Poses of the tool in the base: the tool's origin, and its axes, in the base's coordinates. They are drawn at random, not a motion.
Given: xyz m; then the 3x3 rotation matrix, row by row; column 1 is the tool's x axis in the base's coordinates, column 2 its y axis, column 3 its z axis. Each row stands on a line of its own.
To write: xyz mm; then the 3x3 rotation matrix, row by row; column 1 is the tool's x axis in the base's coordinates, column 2 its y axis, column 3 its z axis. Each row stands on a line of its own. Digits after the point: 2 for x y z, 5 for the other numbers.
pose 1, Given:
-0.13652 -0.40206 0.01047
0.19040 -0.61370 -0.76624
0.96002 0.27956 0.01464
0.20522 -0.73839 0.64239
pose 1, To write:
-136.52 -402.06 10.47
0.19040 -0.61370 -0.76624
0.96002 0.27956 0.01464
0.20522 -0.73839 0.64239

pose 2, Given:
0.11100 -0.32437 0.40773
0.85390 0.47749 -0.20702
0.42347 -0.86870 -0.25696
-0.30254 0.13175 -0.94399
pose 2, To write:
111.00 -324.37 407.73
0.85390 0.47749 -0.20702
0.42347 -0.86870 -0.25696
-0.30254 0.13175 -0.94399

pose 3, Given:
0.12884 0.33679 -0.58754
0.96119 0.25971 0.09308
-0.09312 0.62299 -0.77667
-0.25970 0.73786 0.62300
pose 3, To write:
128.84 336.79 -587.54
0.96119 0.25971 0.09308
-0.09312 0.62299 -0.77667
-0.25970 0.73786 0.62300

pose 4, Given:
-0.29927 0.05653 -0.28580
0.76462 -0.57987 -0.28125
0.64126 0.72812 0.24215
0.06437 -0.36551 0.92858
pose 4, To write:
-299.27 56.53 -285.80
0.76462 -0.57987 -0.28125
0.64126 0.72812 0.24215
0.06437 -0.36551 0.92858

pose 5, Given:
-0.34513 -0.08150 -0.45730
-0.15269 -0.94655 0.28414
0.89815 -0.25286 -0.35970
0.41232 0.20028 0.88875
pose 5, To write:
-345.13 -81.50 -457.30
-0.15269 -0.94655 0.28414
0.89815 -0.25286 -0.35970
0.41232 0.20028 0.88875

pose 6, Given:
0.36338 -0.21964 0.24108
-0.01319 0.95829 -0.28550
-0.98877 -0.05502 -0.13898
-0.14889 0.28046 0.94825
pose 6, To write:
363.38 -219.64 241.08
-0.01319 0.95829 -0.28550
-0.98877 -0.05502 -0.13898
-0.14889 0.28046 0.94825

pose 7, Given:
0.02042 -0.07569 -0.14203
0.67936 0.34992 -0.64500
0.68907 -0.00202 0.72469
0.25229 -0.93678 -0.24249
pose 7, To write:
20.42 -75.69 -142.03
0.67936 0.34992 -0.64500
0.68907 -0.00202 0.72469
0.25229 -0.93678 -0.24249

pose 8, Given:
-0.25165 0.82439 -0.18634
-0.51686 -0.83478 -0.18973
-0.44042 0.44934 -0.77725
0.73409 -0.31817 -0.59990
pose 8, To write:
-251.65 824.39 -186.34
-0.51686 -0.83478 -0.18973
-0.44042 0.44934 -0.77725
0.73409 -0.31817 -0.59990

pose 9, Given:
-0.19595 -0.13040 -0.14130
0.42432 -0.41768 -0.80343
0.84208 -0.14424 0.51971
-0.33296 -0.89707 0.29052
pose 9, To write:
-195.95 -130.40 -141.30
0.42432 -0.41768 -0.80343
0.84208 -0.14424 0.51971
-0.33296 -0.89707 0.29052

